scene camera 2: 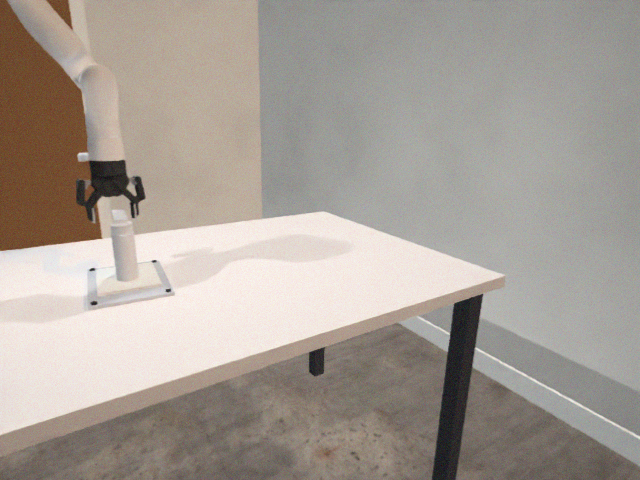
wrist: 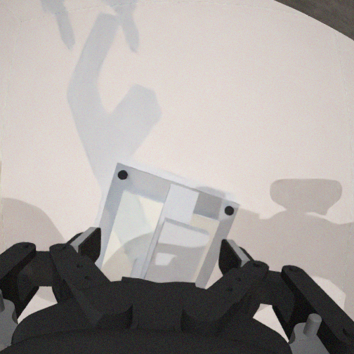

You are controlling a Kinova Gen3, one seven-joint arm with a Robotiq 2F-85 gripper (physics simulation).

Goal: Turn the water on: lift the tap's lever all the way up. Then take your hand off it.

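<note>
The tap stands upright as a pale round column (scene camera 2: 125, 254) on a square base plate (scene camera 2: 129, 298) (wrist: 111, 220) with dark bolts at its corners. Its lever (scene camera 2: 118, 214) (wrist: 186, 233) is a small light flat piece on top of the column; its exact tilt is hard to tell. In the wrist view the lever lies between the fingers in the picture, partly shaded, and its near end is hidden by the gripper body. My gripper (scene camera 2: 113, 217) (wrist: 160, 246) is open and empty, pointing down just above the tap, with its fingertips near the height of the lever's top. Contact is not visible.
The tap's base rests on a white table (scene camera 2: 289, 304), whose right corner and edge show in the scene view. Shadows of the arm and tap fall across the table top. A brown panel (scene camera 2: 41, 129) stands behind the arm at the left, and a grey wall (scene camera 2: 439, 129) at the right.
</note>
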